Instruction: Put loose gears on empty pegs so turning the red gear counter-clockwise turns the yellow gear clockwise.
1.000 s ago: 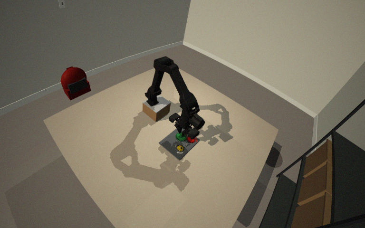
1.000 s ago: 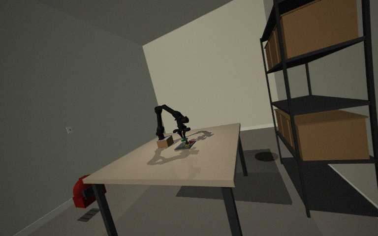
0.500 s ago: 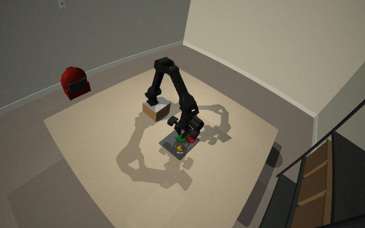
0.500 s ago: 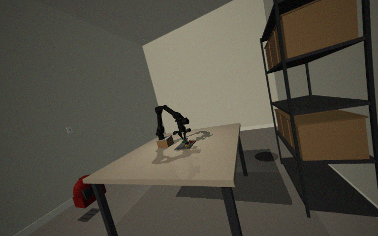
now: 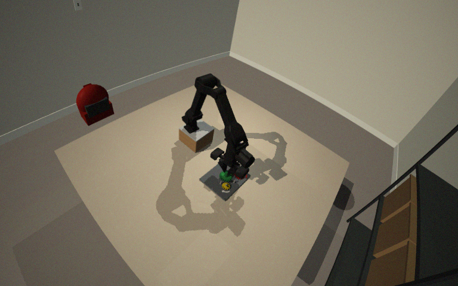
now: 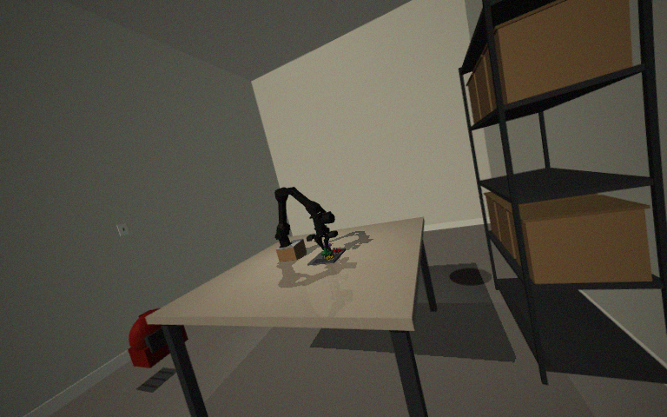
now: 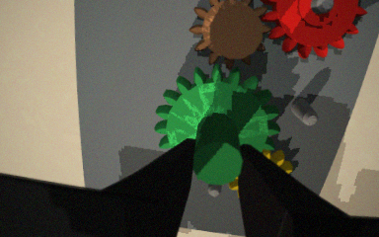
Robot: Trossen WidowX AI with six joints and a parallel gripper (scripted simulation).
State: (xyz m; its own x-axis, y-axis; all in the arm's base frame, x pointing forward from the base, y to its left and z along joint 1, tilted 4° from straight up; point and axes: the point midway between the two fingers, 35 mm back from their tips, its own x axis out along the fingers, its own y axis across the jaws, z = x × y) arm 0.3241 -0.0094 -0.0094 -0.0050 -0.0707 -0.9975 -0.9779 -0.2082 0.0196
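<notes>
The brown gear is 5 cm to the left of my gripper tip, 3 cm below it and 1 cm behind it. Round my gripper tip: green gear (1 cm below); then yellow gear (4 cm ahead, 3 cm to the right, 3 cm below); then red arrow (10 cm to the left, 4 cm below, 4 cm ahead).
</notes>
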